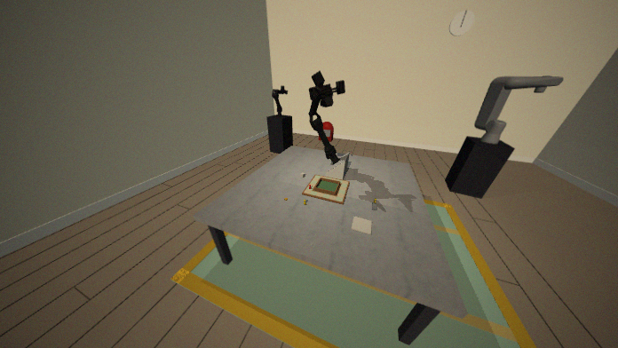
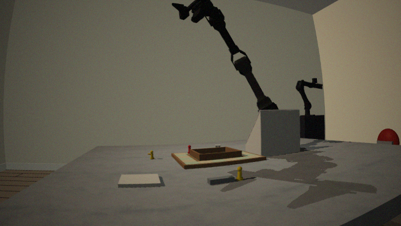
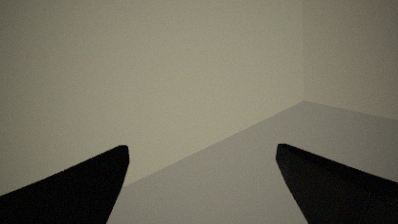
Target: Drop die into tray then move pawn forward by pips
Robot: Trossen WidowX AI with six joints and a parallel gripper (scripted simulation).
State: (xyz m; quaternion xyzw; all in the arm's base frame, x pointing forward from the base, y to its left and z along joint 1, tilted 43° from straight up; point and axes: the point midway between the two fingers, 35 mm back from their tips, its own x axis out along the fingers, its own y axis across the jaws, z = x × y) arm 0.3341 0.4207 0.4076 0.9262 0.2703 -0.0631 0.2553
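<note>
My gripper tip is now 20 cm past the white die, 26 cm to the left of it and 64 cm above it. From my gripper tip the other things lie so: red pawn: 5 cm behind, 11 cm to the right, 62 cm below; flat tile: 12 cm ahead, 29 cm to the left, 65 cm below; dice tray floor: 13 cm behind, 1 cm to the right, 65 cm below.
</note>
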